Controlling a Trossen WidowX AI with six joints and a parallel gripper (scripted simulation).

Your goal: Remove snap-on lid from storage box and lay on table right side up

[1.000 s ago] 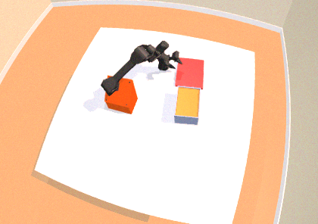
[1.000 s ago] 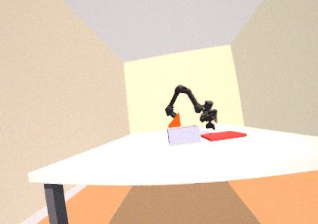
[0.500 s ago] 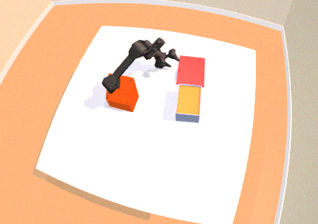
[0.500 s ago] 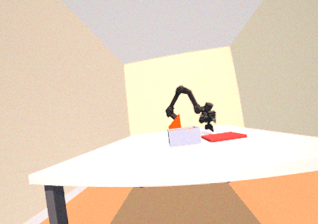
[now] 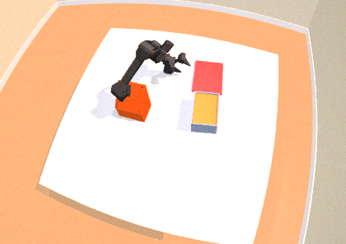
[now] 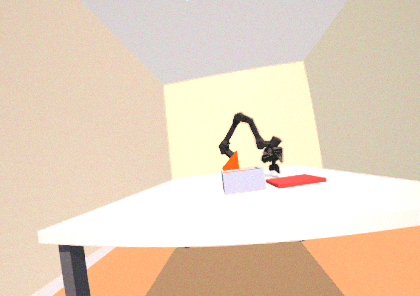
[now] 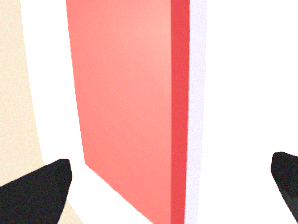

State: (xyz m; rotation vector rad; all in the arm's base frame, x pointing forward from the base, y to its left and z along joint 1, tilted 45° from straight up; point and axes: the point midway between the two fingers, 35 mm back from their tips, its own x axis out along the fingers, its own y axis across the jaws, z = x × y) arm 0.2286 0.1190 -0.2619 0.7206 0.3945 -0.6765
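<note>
Right now the red lid is 13 cm ahead of my gripper tip, 1 cm to the left of it and 5 cm below it. The rest, counted from my gripper tip: storage box (16 cm ahead, 25 cm to the right, 1 cm below).
</note>
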